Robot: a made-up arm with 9 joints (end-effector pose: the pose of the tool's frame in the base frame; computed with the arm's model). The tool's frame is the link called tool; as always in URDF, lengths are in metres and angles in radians. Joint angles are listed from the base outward.
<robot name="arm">
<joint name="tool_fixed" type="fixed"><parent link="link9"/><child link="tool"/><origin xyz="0.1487 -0.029 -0.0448" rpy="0 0 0"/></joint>
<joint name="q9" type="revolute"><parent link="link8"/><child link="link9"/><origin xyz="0.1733 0.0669 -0.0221" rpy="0 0 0"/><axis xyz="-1 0 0"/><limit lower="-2.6" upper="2.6"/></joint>
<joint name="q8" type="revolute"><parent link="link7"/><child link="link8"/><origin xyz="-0.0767 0.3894 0.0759" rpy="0 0 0"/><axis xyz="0 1 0"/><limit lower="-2.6" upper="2.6"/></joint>
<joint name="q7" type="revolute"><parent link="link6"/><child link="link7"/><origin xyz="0.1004 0.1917 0.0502" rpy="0 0 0"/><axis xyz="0 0 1"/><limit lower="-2.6" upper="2.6"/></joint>
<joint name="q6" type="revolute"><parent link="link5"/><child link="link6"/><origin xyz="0.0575 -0.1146 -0.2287" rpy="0 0 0"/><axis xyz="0 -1 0"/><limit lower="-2.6" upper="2.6"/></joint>
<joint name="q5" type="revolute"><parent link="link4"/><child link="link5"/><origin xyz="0.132 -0.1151 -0.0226" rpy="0 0 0"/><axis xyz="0 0 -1"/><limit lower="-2.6" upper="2.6"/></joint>
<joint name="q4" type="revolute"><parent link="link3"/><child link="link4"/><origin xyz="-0.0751 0.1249 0.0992" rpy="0 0 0"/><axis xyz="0 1 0"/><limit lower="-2.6" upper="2.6"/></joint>
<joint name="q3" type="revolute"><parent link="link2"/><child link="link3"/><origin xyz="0.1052 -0.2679 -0.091" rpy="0 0 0"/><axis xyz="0 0 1"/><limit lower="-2.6" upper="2.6"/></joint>
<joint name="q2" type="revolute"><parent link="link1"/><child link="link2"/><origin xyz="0.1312 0.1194 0.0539" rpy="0 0 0"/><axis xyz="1 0 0"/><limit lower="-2.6" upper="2.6"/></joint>
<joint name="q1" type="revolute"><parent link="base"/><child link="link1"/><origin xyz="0 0 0.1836" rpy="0 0 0"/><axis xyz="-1 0 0"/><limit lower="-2.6" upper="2.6"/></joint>
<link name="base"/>
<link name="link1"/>
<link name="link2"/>
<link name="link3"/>
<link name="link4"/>
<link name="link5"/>
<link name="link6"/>
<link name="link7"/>
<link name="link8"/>
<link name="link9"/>
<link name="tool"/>
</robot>
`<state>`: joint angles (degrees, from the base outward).
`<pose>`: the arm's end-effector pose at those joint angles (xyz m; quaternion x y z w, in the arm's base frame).
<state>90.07 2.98 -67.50 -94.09 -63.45 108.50 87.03 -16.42 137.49</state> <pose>0.5446 -0.1191 0.8284 -0.5378 0.4430 -0.4491 0.5593</pose>
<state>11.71 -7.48 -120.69 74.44 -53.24 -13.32 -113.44 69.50 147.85</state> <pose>0.7240 -0.1482 -0.4067 0.3739 0.6455 0.2723 0.6078</pose>
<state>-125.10 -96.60 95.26 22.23 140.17 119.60 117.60 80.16 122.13</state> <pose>0.4050 -0.5824 -0.3292 0.7818 -0.3722 0.0060 0.5002</pose>
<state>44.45 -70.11 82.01 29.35 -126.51 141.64 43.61 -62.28 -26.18</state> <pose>0.5145 0.1039 1.1105 0.6765 -0.2901 -0.0202 0.6766</pose>
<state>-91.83 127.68 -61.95 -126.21 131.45 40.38 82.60 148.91 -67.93</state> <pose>0.6977 0.4597 0.1772 0.0258 -0.3475 0.1200 0.9296</pose>
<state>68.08 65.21 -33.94 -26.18 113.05 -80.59 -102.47 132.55 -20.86</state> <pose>0.6658 -0.7390 -0.4606 -0.6410 -0.0043 -0.1207 0.7580</pose>
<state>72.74 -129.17 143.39 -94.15 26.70 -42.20 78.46 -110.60 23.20</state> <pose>0.5650 0.4525 -0.3057 -0.0490 0.1464 -0.0501 0.9867</pose>
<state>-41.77 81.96 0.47 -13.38 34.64 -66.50 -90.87 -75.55 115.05</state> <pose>1.0114 0.6687 0.0386 -0.5573 0.3998 0.3107 0.6581</pose>
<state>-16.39 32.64 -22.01 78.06 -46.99 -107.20 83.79 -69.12 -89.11</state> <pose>0.4472 0.5280 0.2423 -0.4149 -0.5713 0.3418 0.6202</pose>
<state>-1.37 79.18 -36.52 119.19 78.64 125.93 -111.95 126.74 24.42</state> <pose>0.4184 0.4933 0.0956 0.6231 0.7050 -0.1399 0.3085</pose>
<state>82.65 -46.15 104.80 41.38 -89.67 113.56 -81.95 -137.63 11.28</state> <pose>0.7642 0.4874 0.2495 -0.6739 -0.3423 0.0711 0.6508</pose>
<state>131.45 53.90 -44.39 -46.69 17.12 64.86 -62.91 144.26 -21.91</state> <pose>0.7884 0.3438 0.1903 0.0894 -0.0774 -0.0031 0.9930</pose>
